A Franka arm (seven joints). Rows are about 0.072 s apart.
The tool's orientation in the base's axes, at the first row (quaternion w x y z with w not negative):
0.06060 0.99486 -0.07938 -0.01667
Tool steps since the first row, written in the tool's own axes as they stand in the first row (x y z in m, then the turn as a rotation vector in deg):
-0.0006 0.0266 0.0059 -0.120 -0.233 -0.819
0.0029 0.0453 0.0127 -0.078 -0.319 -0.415
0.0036 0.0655 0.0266 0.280 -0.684 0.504
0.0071 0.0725 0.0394 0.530 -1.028 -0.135
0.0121 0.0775 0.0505 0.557 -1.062 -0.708
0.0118 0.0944 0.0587 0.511 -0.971 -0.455
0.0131 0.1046 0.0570 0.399 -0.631 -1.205
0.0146 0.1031 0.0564 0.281 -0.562 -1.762
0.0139 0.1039 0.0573 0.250 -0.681 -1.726
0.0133 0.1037 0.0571 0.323 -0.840 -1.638
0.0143 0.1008 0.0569 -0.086 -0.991 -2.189
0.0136 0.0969 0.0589 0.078 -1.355 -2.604
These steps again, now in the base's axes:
-0.0050 -0.0267 -0.0026 -0.047 0.344 0.787
-0.0047 -0.0464 -0.0071 -0.009 0.374 0.374
-0.0078 -0.0679 -0.0184 0.361 0.566 -0.591
-0.0060 -0.0768 -0.0303 0.689 0.939 -0.005
-0.0023 -0.0838 -0.0408 0.746 1.035 0.558
-0.0056 -0.1013 -0.0469 0.675 0.924 0.320
-0.0058 -0.1113 -0.0440 0.544 0.697 1.108
-0.0041 -0.1100 -0.0436 0.440 0.714 1.672
-0.0049 -0.1108 -0.0444 0.427 0.831 1.623
-0.0055 -0.1105 -0.0442 0.520 0.965 1.514
-0.0040 -0.1078 -0.0444 0.163 1.243 2.052
-0.0042 -0.1041 -0.0468 0.400 1.623 2.415

